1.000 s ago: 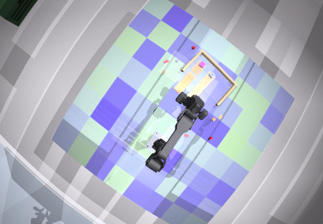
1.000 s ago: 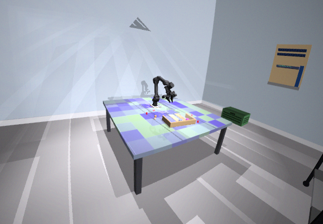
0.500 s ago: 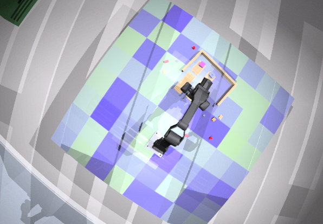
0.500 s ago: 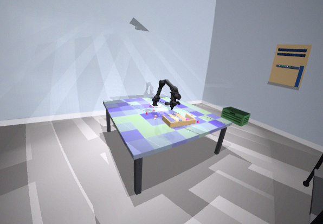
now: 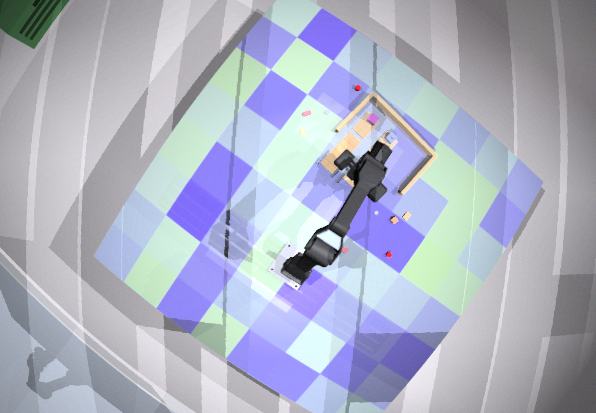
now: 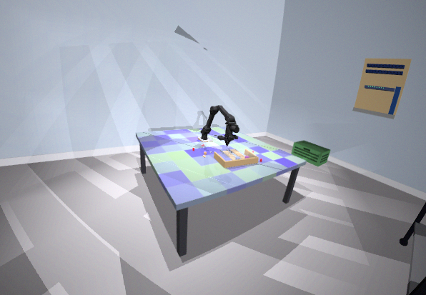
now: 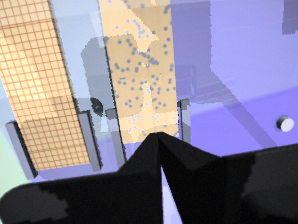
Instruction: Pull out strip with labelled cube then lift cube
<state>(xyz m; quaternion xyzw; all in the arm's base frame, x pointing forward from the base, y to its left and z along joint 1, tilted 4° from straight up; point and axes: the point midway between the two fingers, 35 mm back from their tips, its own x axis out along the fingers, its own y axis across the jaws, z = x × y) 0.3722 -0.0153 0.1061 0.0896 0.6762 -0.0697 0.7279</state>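
The strip is 5 cm ahead of my gripper tip, 8 cm to the left of it and 6 cm below it.
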